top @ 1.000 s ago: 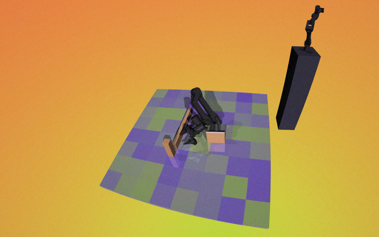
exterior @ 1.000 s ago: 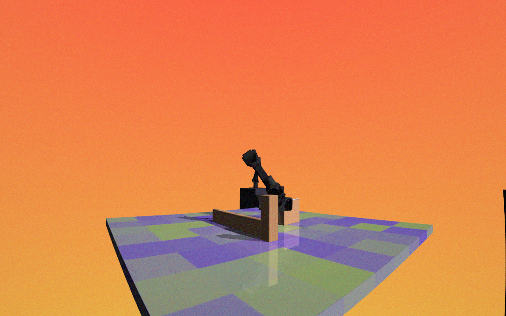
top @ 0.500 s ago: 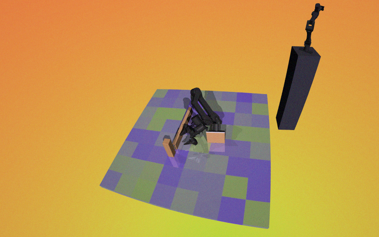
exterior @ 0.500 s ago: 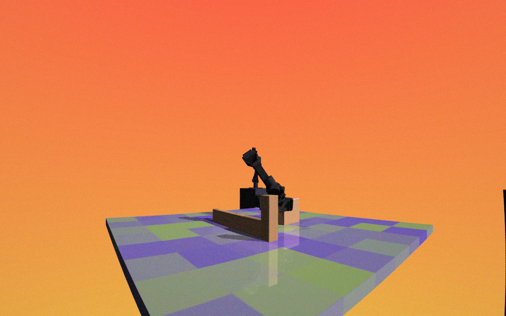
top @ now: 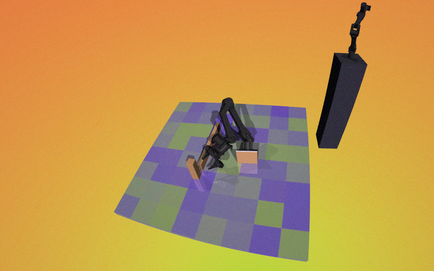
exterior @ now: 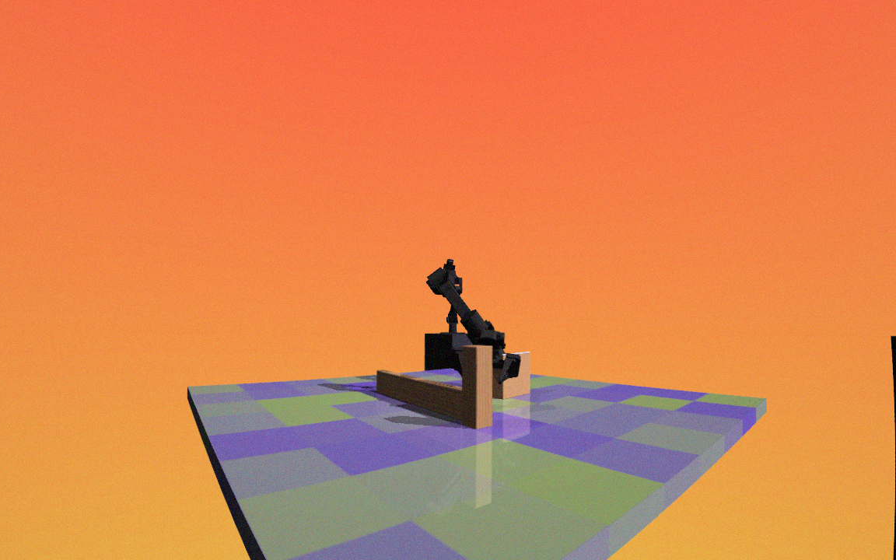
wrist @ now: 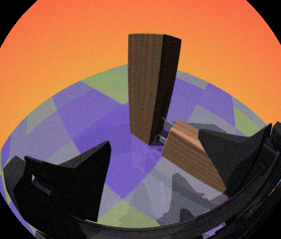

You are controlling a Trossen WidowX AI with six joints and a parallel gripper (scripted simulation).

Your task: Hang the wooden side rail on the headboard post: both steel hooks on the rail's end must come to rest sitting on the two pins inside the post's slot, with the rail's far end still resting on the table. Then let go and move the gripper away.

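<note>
Right now my gripper tip is 7 cm short of the wooden headboard post and 5 cm to the right of it.
</note>
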